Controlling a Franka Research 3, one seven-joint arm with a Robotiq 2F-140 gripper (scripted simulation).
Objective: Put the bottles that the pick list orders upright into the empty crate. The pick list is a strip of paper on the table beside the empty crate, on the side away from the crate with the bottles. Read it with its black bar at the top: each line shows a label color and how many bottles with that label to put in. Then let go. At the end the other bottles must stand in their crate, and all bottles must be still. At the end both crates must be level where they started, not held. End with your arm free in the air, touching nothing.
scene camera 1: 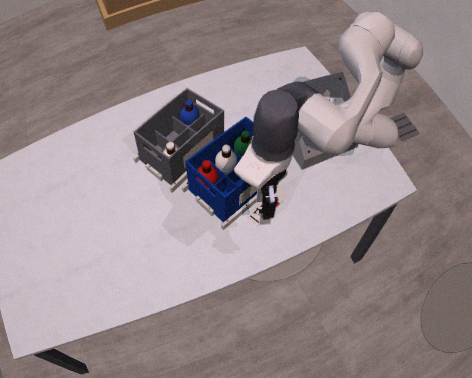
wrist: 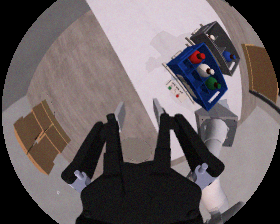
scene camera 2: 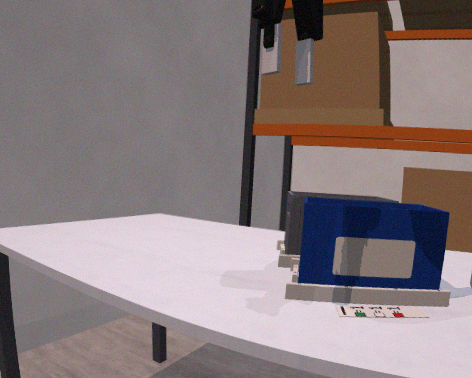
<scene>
In view: the gripper (scene camera 2: 288, 78), a blue crate (scene camera 1: 227, 196) and a grey crate (scene camera 1: 211, 125).
The blue crate also shows in the wrist view (wrist: 179, 65). The grey crate shows as well in the wrist view (wrist: 223, 41). The gripper shows as well in scene camera 1 (scene camera 1: 263, 211) and in the wrist view (wrist: 138, 106).
</scene>
